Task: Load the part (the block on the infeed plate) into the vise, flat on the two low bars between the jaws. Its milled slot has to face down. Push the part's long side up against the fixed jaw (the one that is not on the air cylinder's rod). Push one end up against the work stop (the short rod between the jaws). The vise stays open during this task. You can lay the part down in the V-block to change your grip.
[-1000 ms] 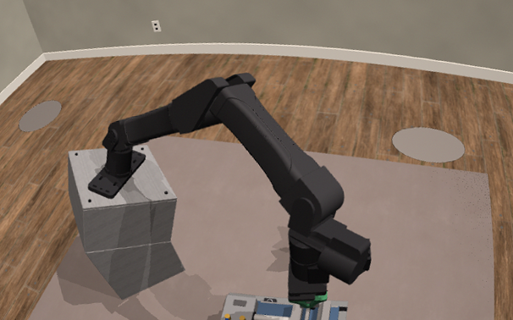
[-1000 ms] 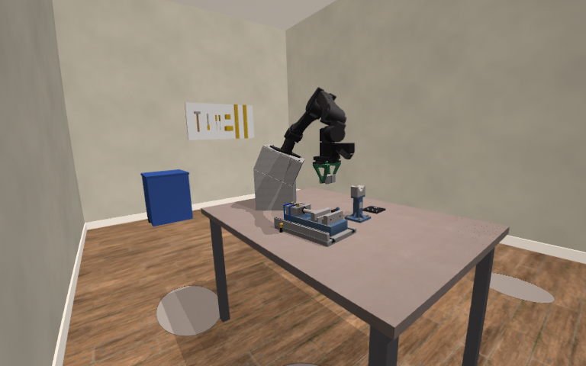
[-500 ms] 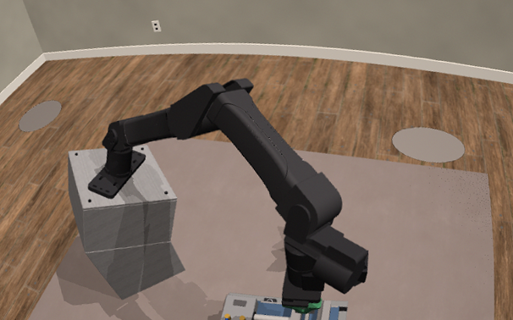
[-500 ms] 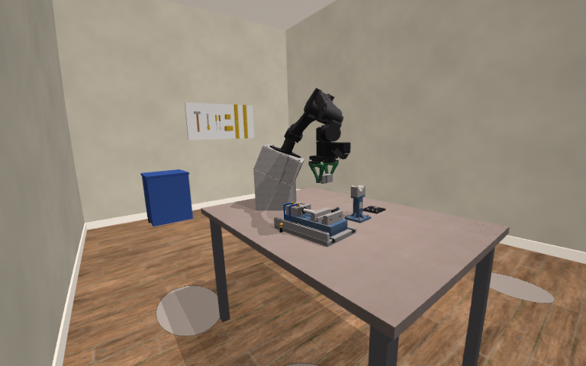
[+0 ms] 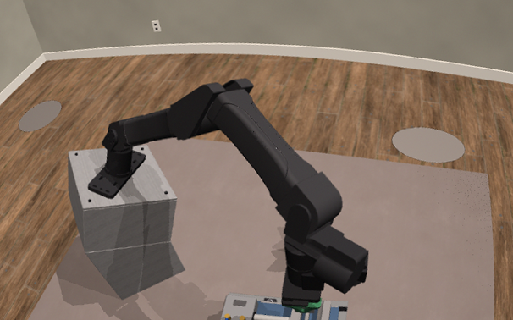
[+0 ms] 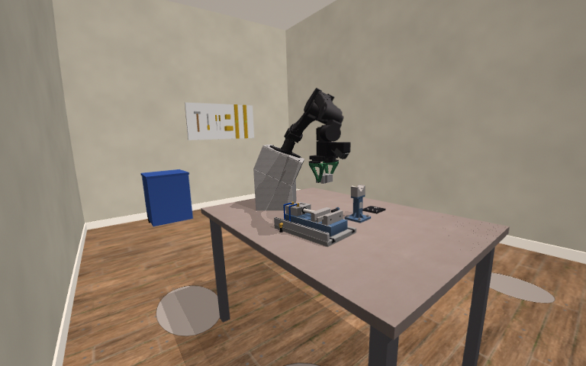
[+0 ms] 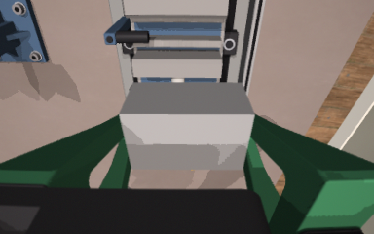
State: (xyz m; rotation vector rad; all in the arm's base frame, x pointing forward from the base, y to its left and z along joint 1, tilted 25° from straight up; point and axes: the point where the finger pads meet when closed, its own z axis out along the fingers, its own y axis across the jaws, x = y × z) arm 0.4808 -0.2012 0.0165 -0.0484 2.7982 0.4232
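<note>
Now: hand right at the part. From my hand the other things lie so: work stop rod (140 mm below, 60 mm to the left); then air cylinder (160 mm behind, 150 mm below); then piston rod (150 mm below, 80 mm behind, 10 mm to the left).
</note>
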